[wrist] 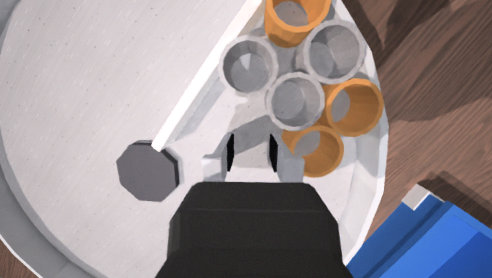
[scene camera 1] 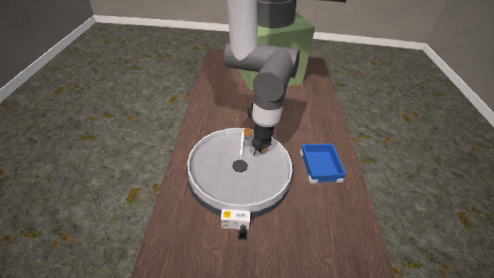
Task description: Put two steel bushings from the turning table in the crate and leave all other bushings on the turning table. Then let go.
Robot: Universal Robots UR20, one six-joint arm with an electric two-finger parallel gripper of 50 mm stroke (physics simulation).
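Places are measured from the arm's base along level axes (x ahead, y left, z up), in metres.
Where they show: gripper, fingertip midpoint: (wrist: pixel 251 145) (scene camera 1: pixel 255 152); arm's base, origin of the base link: (scene camera 1: pixel 273 19).
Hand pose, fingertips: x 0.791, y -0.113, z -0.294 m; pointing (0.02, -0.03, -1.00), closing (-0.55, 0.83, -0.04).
Observation:
Things, the pixels of their top centre, and the offset from my fingertips. "pt": a spot on its surface instead.
- turning table, middle of its top: (wrist: pixel 145 174) (scene camera 1: pixel 240 165) dx +0.082, dy -0.069, dz +0.007 m
- grey steel bushing, middle of its top: (wrist: pixel 247 67) (scene camera 1: pixel 247 138) dx -0.051, dy -0.036, dz +0.037 m
- third steel bushing, middle of its top: (wrist: pixel 334 52) dx -0.088, dy +0.003, dz +0.037 m
- blue crate, middle of its top: (scene camera 1: pixel 323 158) dx +0.021, dy +0.296, dz -0.004 m
- white divider, surface spot: (wrist: pixel 200 82) (scene camera 1: pixel 242 143) pt dx -0.025, dy -0.060, dz +0.028 m
- dark hub, middle of its top: (wrist: pixel 145 174) (scene camera 1: pixel 240 165) dx +0.082, dy -0.069, dz +0.007 m
- white box, middle of its top: (scene camera 1: pixel 235 215) dx +0.315, dy -0.086, dz +0.004 m
- small black item, surface spot: (scene camera 1: pixel 242 232) pt dx +0.362, dy -0.061, dz -0.030 m
My gripper (scene camera 1: pixel 256 151) (wrist: pixel 251 145) is open and empty, low over the turning table (scene camera 1: pixel 215 175) (wrist: pixel 75 100), beside a cluster of upright bushings. In the wrist view, one grey steel bushing (wrist: pixel 273 62) stands near the divider, another steel bushing (wrist: pixel 295 127) stands just beyond the right finger, and a third steel bushing (wrist: pixel 347 45) stands near the rim. An orange bushing (wrist: pixel 327 155) stands right beside the right finger. Another orange bushing (wrist: pixel 366 107) is by the rim, and one orange bushing (wrist: pixel 287 36) (scene camera 1: pixel 247 132) is at the far end. The blue crate (scene camera 1: pixel 326 178) (wrist: pixel 397 232) shows a bare blue inside.
A white divider (scene camera 1: pixel 242 144) (wrist: pixel 200 82) runs from the dark hub (scene camera 1: pixel 240 166) (wrist: pixel 148 172) to the rim. A white box (scene camera 1: pixel 235 219) and a small black item (scene camera 1: pixel 242 232) stand in front of the turning table. A green block (scene camera 1: pixel 295 50) stands behind, under the arm.

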